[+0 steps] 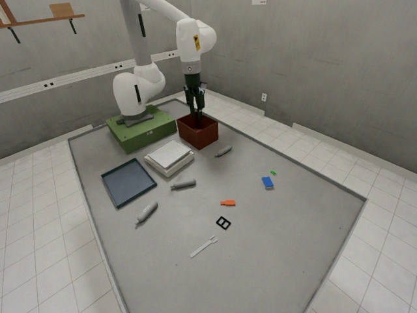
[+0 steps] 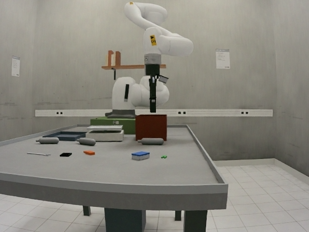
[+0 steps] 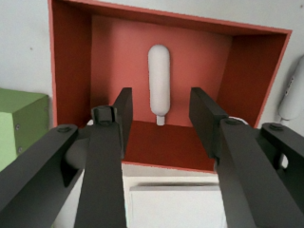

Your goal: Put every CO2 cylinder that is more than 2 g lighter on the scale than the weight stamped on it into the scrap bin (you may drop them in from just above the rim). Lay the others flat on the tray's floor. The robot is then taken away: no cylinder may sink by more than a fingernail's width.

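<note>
The grey CO2 cylinder lies 25 cm ahead of my hand, 29 cm to the right of it and 16 cm below it. From my hand the other things lie so: white scale 7 cm ahead, 24 cm to the right, 13 cm below; scale plate 8 cm ahead, 23 cm to the right, 11 cm below; red-brown scrap bin 13 cm below.
</note>
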